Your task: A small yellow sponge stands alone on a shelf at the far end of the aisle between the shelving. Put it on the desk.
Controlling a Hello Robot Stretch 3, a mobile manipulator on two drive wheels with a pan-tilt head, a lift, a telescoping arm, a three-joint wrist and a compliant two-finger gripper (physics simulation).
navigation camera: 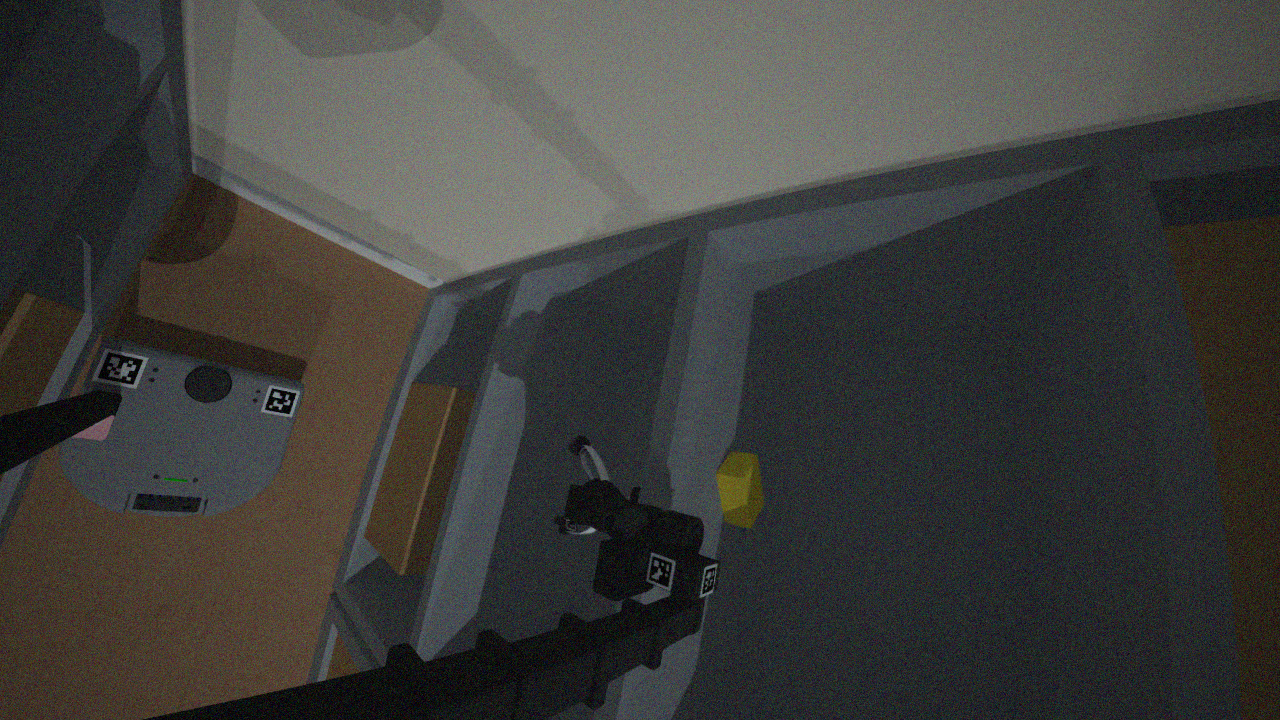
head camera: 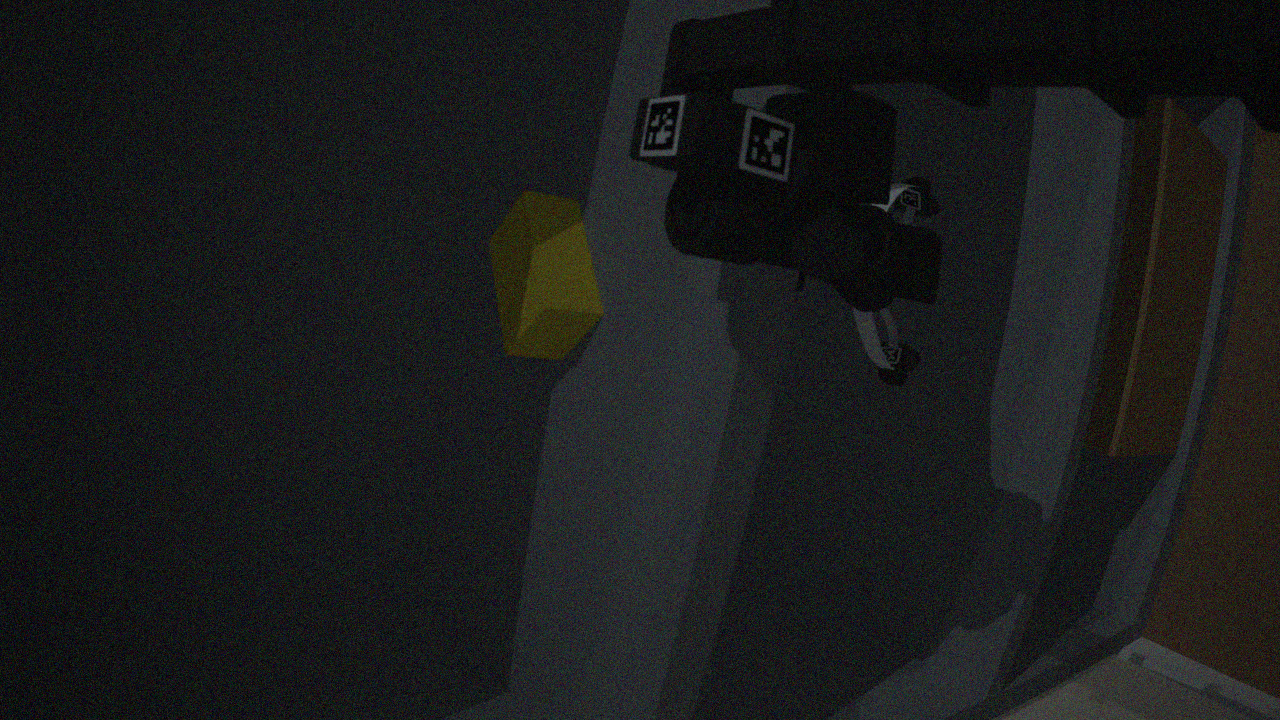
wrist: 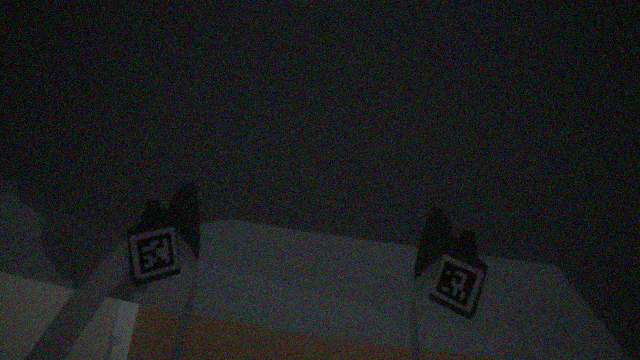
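Seen in the pictures: gripper, fingertip midpoint: (navigation camera: 570, 482); robot's base at its link origin: (navigation camera: 209, 382).
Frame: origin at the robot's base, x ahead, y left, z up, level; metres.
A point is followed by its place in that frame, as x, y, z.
Note:
The yellow sponge (head camera: 559, 277) {0.024, -0.570, 1.020} (navigation camera: 741, 490) {0.026, -0.569, 1.029} stands on a grey shelf (head camera: 626, 483) {0.143, -0.495, 0.991} (navigation camera: 716, 358) {0.212, -0.500, 0.991}, near the lit strip along its edge. The sponge does not show in the wrist view. My gripper (head camera: 904, 279) {-0.021, -0.498, 0.743} (navigation camera: 571, 483) {-0.021, -0.498, 0.743} (wrist: 311, 221) {-0.021, -0.498, 0.743} is open, with its two fingertips wide apart and no object between them. In the head view it is to the right of the sponge, in the navigation view to the left, and apart from it in both. It points away from the sponge. I cannot make out the desk in these dim views.
My dark arm (navigation camera: 537, 662) {-0.087, -0.185, 1.061} stretches alongside the shelving. A brown box (head camera: 1163, 286) {-0.097, -0.424, 0.299} (navigation camera: 420, 474) {-0.101, -0.424, 0.314} sits in a bay of the shelving. My base (navigation camera: 205, 447) {-0.121, -0.029, 0.160} stands on the brown floor (navigation camera: 366, 322) {0.254, -0.284, 0.001}, with shelving on both sides. A pale wall (navigation camera: 760, 98) {0.442, -0.285, 1.117} closes the aisle's end.

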